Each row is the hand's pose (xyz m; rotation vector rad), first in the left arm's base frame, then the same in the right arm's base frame.
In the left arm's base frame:
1: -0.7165 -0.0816 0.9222 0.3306 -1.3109 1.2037
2: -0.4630 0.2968 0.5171 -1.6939 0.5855 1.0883
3: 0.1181 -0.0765 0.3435 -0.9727 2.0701 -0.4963
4: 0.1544 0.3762 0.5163 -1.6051 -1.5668 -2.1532
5: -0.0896 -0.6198 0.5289 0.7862 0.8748 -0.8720
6: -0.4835 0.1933 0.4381 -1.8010 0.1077 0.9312
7: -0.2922 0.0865 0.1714 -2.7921 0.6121 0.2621
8: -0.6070 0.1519 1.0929 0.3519 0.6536 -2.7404
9: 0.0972 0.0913 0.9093 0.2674 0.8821 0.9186
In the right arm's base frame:
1: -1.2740 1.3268 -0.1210 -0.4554 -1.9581 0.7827
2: -0.6829 1.4737 -0.1442 -1.5537 0.4392 0.0439
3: -0.3905 0.8371 -0.0165 -0.0618 1.5989 -0.8672
4: -0.2877 1.2201 0.2643 0.8858 0.7235 2.1861
5: -0.8776 0.5036 -0.1719 1.3759 0.0112 -0.9004
6: -0.6866 1.3884 -0.2446 -1.7680 0.0660 -0.1642
7: -0.4401 1.1706 -0.3494 -2.2183 1.0589 -0.8062
8: -1.2238 1.4857 0.1396 -1.6160 -0.5018 2.5344
9: -0.7149 1.0492 0.4290 0.2158 0.0306 0.4697

